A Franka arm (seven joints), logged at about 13 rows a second.
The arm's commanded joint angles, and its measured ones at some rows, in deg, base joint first. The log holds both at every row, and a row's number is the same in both.
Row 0, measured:
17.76, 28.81, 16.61, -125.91, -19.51, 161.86, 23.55
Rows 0 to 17, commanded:
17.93, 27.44, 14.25, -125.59, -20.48, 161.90, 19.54
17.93, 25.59, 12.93, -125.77, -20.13, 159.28, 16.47
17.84, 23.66, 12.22, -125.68, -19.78, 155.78, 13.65
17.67, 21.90, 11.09, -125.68, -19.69, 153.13, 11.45
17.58, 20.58, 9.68, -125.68, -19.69, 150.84, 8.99
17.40, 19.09, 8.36, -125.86, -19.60, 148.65, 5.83
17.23, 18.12, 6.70, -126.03, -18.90, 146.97, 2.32
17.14, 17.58, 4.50, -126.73, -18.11, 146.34, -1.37
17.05, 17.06, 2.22, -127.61, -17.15, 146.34, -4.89
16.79, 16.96, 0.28, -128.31, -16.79, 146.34, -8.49
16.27, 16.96, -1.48, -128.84, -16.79, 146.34, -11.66
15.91, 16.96, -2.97, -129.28, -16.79, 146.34, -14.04
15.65, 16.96, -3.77, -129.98, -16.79, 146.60, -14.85
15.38, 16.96, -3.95, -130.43, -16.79, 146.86, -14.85
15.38, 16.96, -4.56, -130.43, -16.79, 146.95, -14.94
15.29, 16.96, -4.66, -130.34, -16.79, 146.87, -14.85
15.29, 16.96, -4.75, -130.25, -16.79, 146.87, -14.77
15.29, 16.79, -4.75, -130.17, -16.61, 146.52, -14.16
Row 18, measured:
15.24, 18.25, -4.65, -129.18, -17.81, 146.46, -13.48
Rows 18 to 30, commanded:
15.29, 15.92, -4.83, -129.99, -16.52, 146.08, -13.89
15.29, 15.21, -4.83, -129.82, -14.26, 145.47, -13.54
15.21, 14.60, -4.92, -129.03, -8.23, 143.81, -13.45
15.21, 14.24, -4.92, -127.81, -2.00, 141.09, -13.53
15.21, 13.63, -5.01, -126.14, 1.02, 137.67, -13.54
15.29, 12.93, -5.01, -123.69, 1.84, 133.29, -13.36
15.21, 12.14, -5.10, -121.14, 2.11, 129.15, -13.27
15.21, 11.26, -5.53, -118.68, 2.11, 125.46, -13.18
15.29, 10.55, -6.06, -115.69, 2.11, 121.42, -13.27
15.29, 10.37, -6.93, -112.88, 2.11, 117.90, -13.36
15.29, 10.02, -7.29, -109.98, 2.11, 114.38, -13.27
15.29, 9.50, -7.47, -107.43, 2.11, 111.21, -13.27
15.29, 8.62, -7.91, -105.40, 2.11, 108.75, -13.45
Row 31, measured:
15.23, 9.48, -7.26, -109.73, 0.94, 114.03, -13.27
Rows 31 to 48, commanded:
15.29, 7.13, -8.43, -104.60, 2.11, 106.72, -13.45
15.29, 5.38, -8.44, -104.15, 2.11, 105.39, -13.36
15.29, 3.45, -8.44, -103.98, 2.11, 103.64, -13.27
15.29, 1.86, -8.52, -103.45, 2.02, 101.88, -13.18
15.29, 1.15, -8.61, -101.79, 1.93, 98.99, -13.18
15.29, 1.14, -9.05, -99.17, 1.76, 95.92, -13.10
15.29, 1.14, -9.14, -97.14, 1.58, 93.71, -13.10
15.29, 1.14, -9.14, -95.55, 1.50, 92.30, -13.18
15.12, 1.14, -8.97, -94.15, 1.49, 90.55, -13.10
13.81, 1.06, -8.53, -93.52, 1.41, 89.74, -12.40
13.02, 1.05, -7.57, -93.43, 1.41, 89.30, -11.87
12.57, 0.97, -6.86, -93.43, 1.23, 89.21, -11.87
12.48, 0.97, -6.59, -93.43, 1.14, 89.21, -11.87
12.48, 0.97, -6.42, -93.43, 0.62, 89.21, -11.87
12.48, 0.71, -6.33, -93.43, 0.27, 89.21, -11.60
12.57, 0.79, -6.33, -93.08, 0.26, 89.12, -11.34
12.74, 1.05, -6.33, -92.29, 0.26, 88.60, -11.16
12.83, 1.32, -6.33, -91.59, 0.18, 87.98, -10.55
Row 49, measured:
13.55, 0.55, -7.25, -94.29, 0.80, 90.34, -11.82
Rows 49 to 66, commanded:
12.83, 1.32, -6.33, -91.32, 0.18, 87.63, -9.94
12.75, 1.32, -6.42, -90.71, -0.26, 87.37, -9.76
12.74, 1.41, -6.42, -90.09, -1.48, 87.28, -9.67
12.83, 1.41, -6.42, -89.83, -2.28, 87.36, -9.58
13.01, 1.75, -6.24, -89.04, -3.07, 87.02, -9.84
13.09, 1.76, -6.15, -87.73, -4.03, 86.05, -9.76
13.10, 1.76, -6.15, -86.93, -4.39, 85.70, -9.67
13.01, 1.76, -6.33, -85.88, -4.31, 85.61, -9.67
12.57, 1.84, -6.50, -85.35, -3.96, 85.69, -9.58
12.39, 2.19, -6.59, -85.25, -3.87, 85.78, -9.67
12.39, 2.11, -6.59, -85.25, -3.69, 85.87, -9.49
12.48, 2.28, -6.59, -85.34, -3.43, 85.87, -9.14
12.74, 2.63, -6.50, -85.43, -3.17, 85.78, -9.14
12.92, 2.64, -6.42, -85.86, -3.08, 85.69, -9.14
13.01, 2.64, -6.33, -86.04, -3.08, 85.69, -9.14
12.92, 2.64, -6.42, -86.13, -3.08, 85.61, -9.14
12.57, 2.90, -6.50, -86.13, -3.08, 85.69, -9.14
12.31, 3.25, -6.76, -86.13, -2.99, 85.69, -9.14
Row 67, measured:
12.99, 2.59, -6.75, -87.33, -3.35, 86.97, -9.63
